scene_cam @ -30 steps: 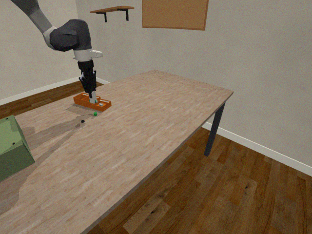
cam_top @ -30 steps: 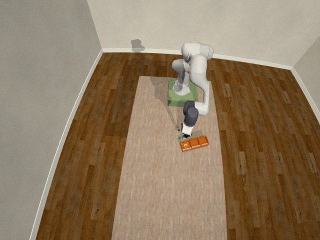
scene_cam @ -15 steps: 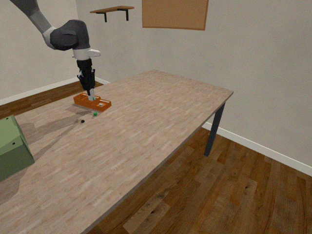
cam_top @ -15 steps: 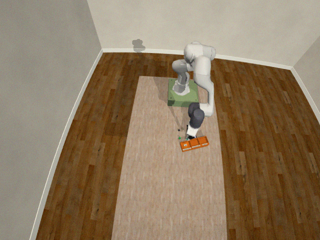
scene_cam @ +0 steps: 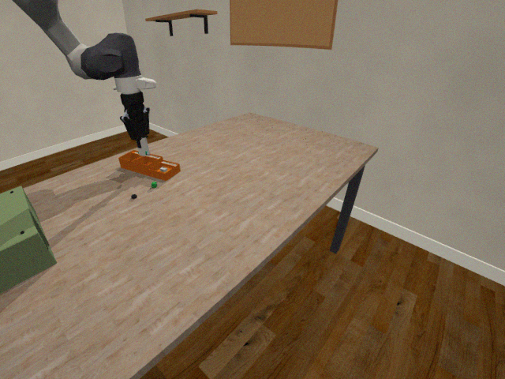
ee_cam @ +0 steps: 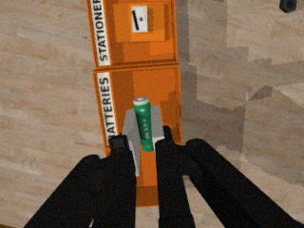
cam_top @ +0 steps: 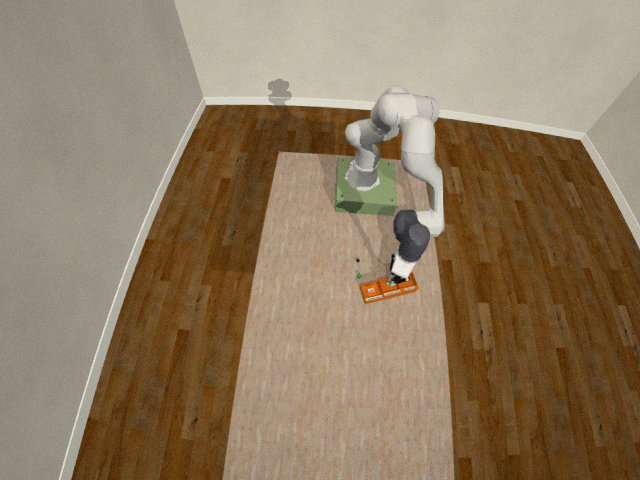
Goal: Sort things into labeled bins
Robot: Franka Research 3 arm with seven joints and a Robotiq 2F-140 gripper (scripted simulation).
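Right now the labelled bins is 80 mm below my hand and 10 mm ahead of it. Also, from my hand: white piece: 80 mm to the right, 80 mm below, 30 mm ahead; then orange block: 90 mm below, 80 mm to the right, 30 mm ahead; then green battery: 30 mm below.
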